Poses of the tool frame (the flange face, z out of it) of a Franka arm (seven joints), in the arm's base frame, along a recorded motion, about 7 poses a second.
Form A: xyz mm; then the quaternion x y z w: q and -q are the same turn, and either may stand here.
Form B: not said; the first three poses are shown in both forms.
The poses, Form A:
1: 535, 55, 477, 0.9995, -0.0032, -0.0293, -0.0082
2: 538, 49, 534, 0.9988, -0.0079, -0.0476, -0.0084
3: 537, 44, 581, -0.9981, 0.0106, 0.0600, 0.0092
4: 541, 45, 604, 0.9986, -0.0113, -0.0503, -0.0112
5: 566, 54, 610, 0.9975, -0.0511, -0.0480, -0.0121
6: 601, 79, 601, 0.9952, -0.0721, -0.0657, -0.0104
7: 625, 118, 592, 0.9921, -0.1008, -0.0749, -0.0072
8: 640, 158, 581, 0.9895, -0.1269, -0.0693, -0.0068
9: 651, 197, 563, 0.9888, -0.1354, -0.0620, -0.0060
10: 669, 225, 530, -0.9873, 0.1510, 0.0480, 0.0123
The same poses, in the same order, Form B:
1: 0.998, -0.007, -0.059, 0.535; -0.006, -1.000, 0.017, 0.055; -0.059, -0.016, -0.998, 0.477; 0, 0, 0, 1
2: 0.995, -0.017, -0.095, 0.538; -0.015, -1.000, 0.018, 0.049; -0.095, -0.016, -0.995, 0.534; 0, 0, 0, 1
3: 0.993, -0.022, -0.120, 0.537; -0.020, -1.000, 0.020, 0.044; -0.120, -0.017, -0.993, 0.581; 0, 0, 0, 1
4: 0.995, -0.024, -0.100, 0.541; -0.021, -0.999, 0.024, 0.045; -0.101, -0.021, -0.995, 0.604; 0, 0, 0, 1
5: 0.990, -0.103, -0.095, 0.566; -0.101, -0.994, 0.029, 0.054; -0.097, -0.019, -0.995, 0.610; 0, 0, 0, 1
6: 0.981, -0.145, -0.129, 0.601; -0.142, -0.989, 0.030, 0.079; -0.132, -0.011, -0.991, 0.601; 0, 0, 0, 1
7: 0.968, -0.201, -0.147, 0.625; -0.199, -0.980, 0.029, 0.118; -0.150, 0.001, -0.989, 0.592; 0, 0, 0, 1
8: 0.958, -0.252, -0.135, 0.640; -0.250, -0.968, 0.031, 0.158; -0.139, 0.004, -0.990, 0.581; 0, 0, 0, 1
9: 0.956, -0.269, -0.121, 0.651; -0.267, -0.963, 0.029, 0.197; -0.124, 0.005, -0.992, 0.563; 0, 0, 0, 1
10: 0.950, -0.299, -0.091, 0.669; -0.297, -0.954, 0.039, 0.225; -0.098, -0.010, -0.995, 0.530; 0, 0, 0, 1
